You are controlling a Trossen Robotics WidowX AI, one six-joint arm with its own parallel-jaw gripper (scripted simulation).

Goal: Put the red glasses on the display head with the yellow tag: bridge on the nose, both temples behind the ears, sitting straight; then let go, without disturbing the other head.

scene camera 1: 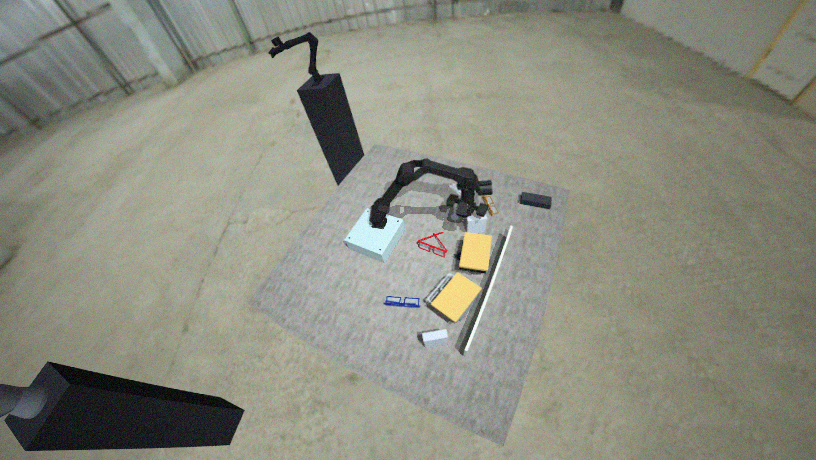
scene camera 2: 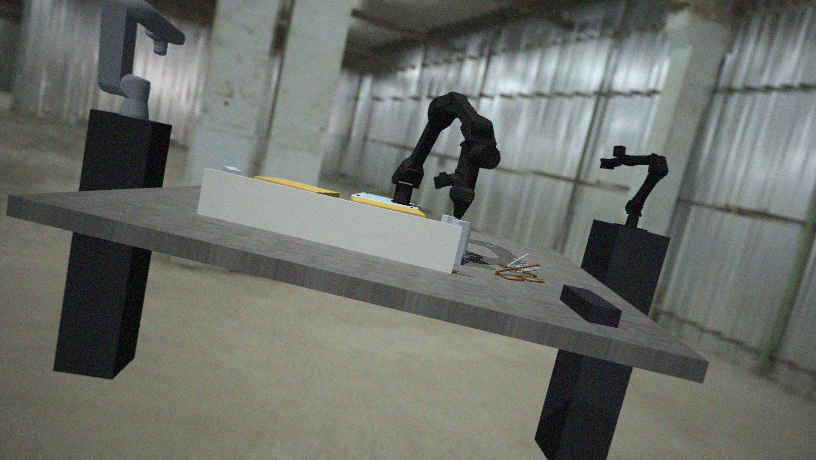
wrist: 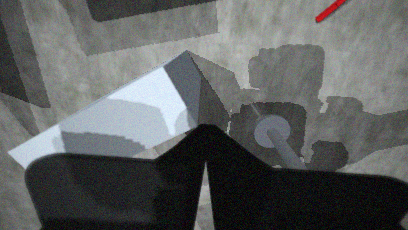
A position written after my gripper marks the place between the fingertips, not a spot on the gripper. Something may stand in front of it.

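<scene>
My gripper (scene camera 2: pixel 455 224): shut, holding nothing. Dark box (scene camera 2: pixel 591 307), long white wall (scene camera 2: pixel 401 237). Yellow-topped block (scene camera 1: pixel 456 298). Another yellow-topped block (scene camera 1: pixel 475 250). White peg (wrist: pixel 270 131), my gripper (wrist: pixel 207 131). Dark box out of frame in the wrist view.
</scene>
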